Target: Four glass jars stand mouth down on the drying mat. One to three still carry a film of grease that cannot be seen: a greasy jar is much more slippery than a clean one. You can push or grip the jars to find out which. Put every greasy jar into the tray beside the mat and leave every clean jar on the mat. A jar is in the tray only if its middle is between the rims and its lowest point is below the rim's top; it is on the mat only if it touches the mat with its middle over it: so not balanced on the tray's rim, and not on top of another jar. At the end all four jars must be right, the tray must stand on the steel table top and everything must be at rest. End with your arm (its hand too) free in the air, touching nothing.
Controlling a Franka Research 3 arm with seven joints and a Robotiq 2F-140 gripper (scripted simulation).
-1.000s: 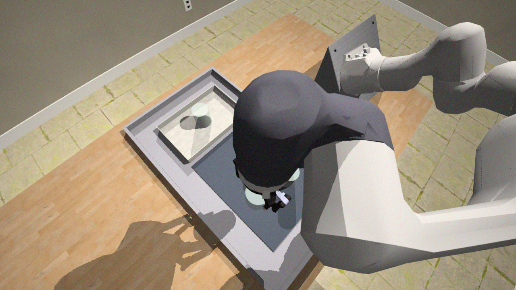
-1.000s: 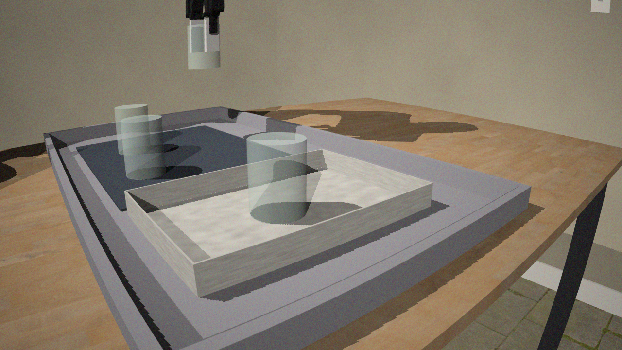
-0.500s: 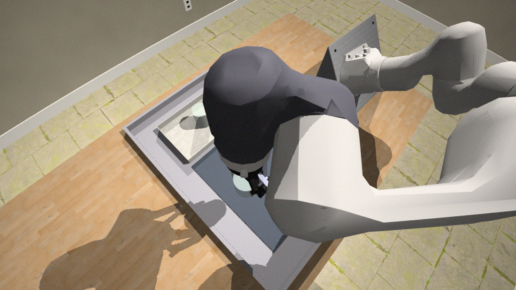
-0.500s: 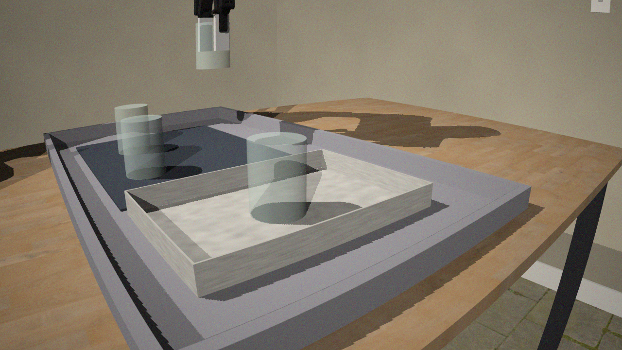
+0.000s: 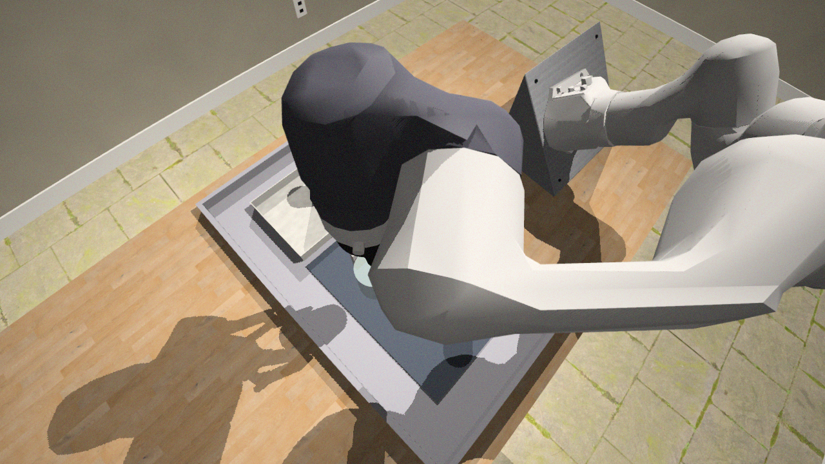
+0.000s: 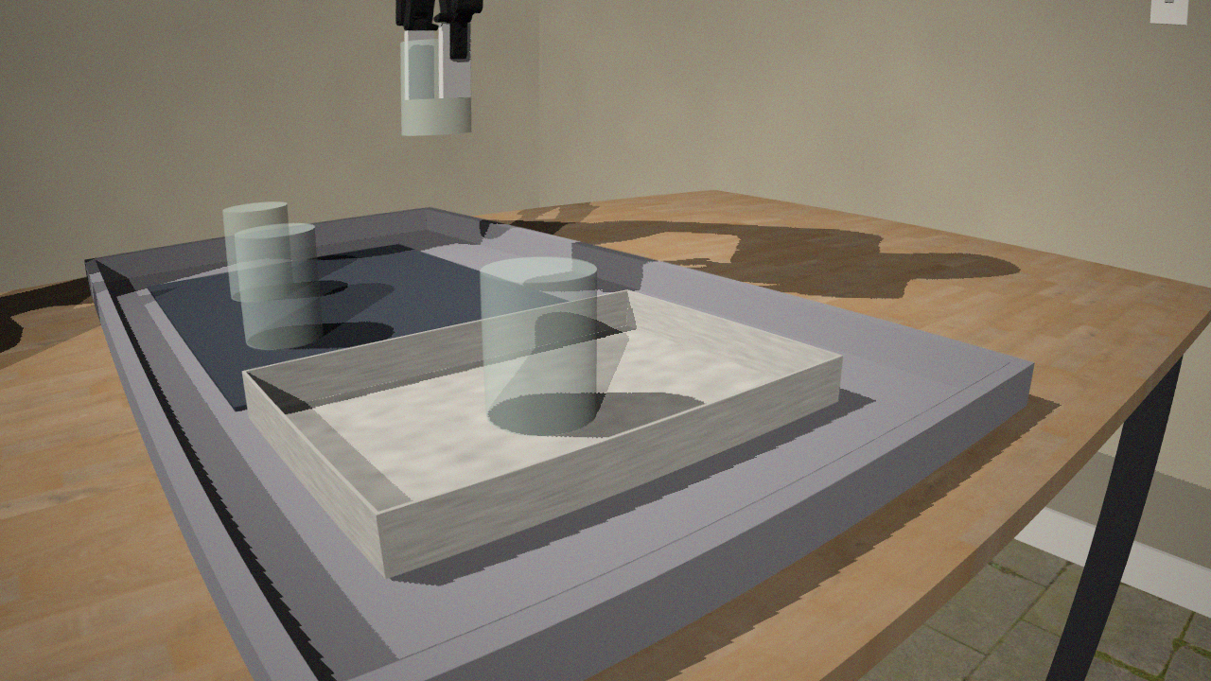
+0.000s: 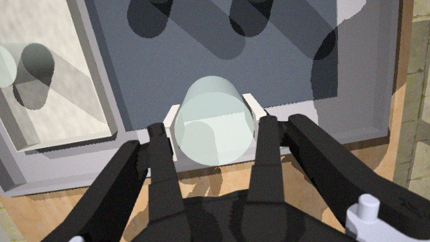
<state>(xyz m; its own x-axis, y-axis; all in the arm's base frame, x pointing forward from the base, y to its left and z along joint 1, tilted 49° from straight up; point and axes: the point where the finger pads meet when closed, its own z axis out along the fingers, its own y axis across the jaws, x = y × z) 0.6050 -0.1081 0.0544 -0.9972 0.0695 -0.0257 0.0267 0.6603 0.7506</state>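
Now: the tray 9 cm behind my hand, 29 cm to the right of it and 20 cm below it. Also, from my hand: dark drying mat (9 cm behind, 3 cm to the left, 21 cm below); then steel table top (8 cm behind, 8 cm to the right, 21 cm below).
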